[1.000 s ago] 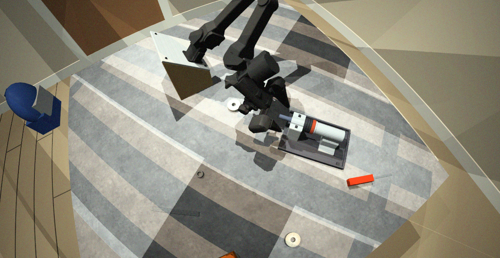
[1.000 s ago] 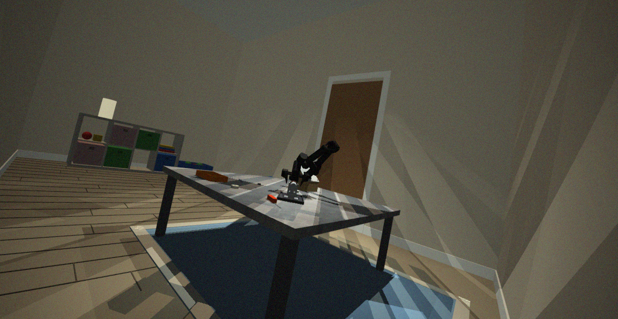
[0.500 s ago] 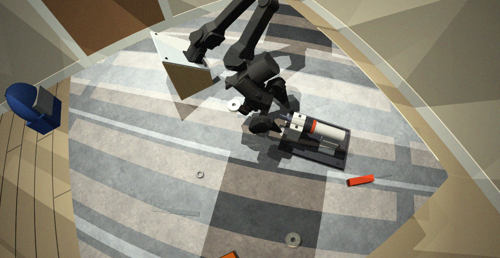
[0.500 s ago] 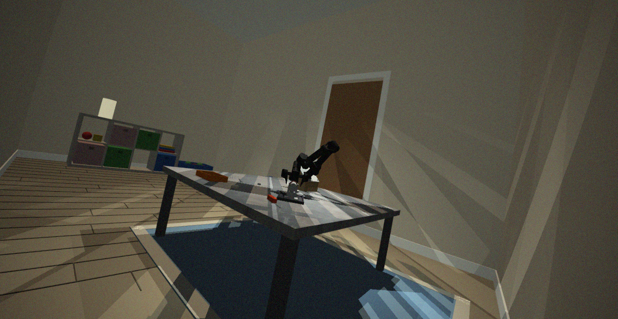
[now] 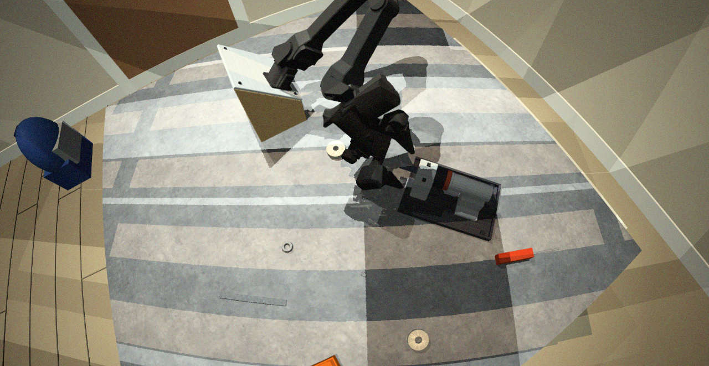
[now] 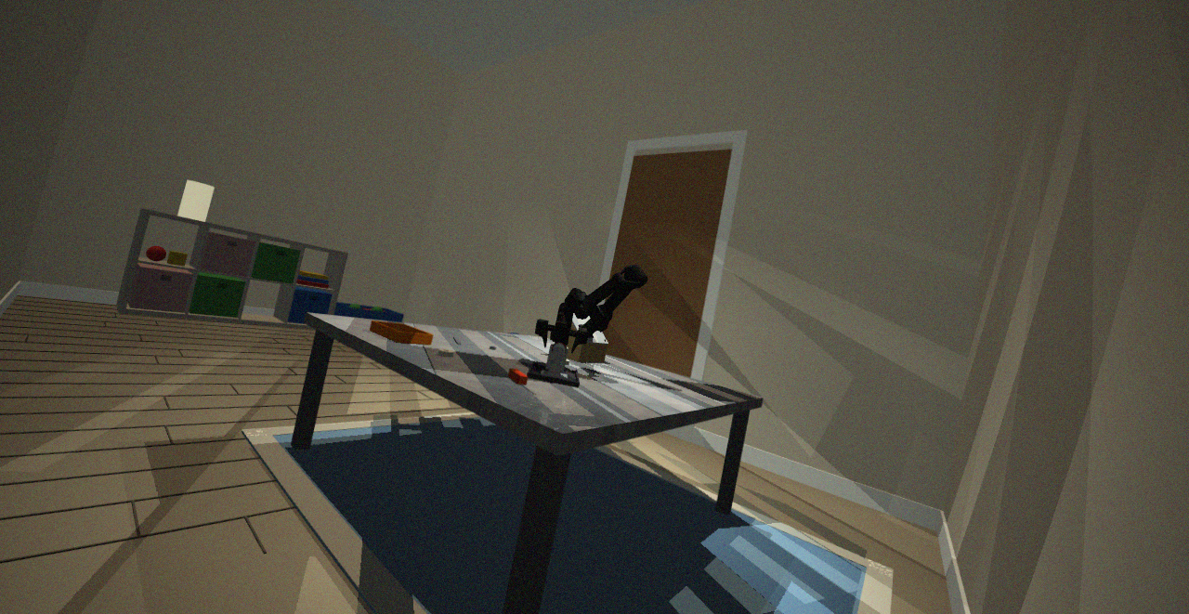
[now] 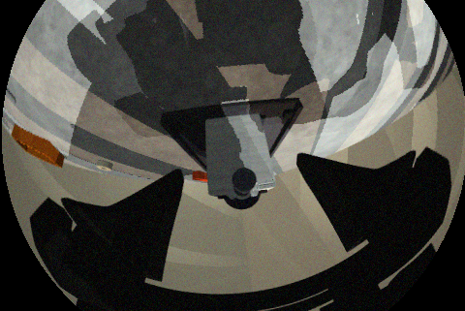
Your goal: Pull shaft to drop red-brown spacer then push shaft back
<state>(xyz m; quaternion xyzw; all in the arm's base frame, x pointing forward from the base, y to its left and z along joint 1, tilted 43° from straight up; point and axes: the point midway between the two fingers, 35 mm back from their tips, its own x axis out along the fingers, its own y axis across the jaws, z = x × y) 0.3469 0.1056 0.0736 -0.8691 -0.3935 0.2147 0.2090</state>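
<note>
Right now my gripper tip is 40 mm short of the blue-grey shaft, 30 mm to the right of it and 10 mm below it. The rest, counted from my gripper tip: fixture (100 mm ahead, 80 mm to the left, 20 mm below); white washer (170 mm behind, 90 mm to the right, 60 mm below); red-brown spacer (70 mm ahead, 50 mm to the left, 10 mm above).
</note>
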